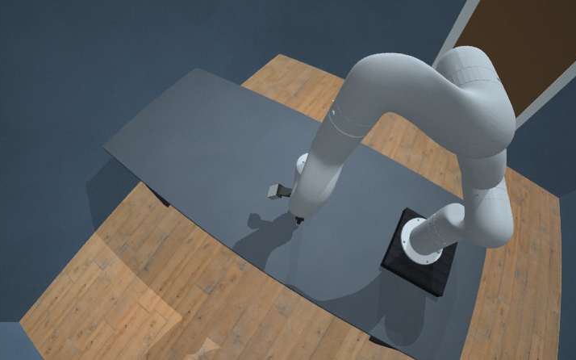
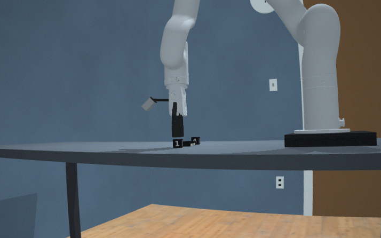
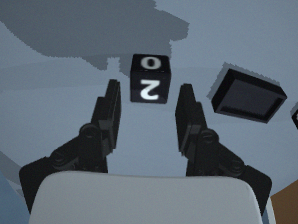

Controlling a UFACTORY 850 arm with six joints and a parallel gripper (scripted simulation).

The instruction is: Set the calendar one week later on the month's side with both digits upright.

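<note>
Now: the calendar cube 40 mm below my hand. From my hand the other things lie so: black tray: 40 mm ahead, 100 mm to the right, 50 mm below.
</note>
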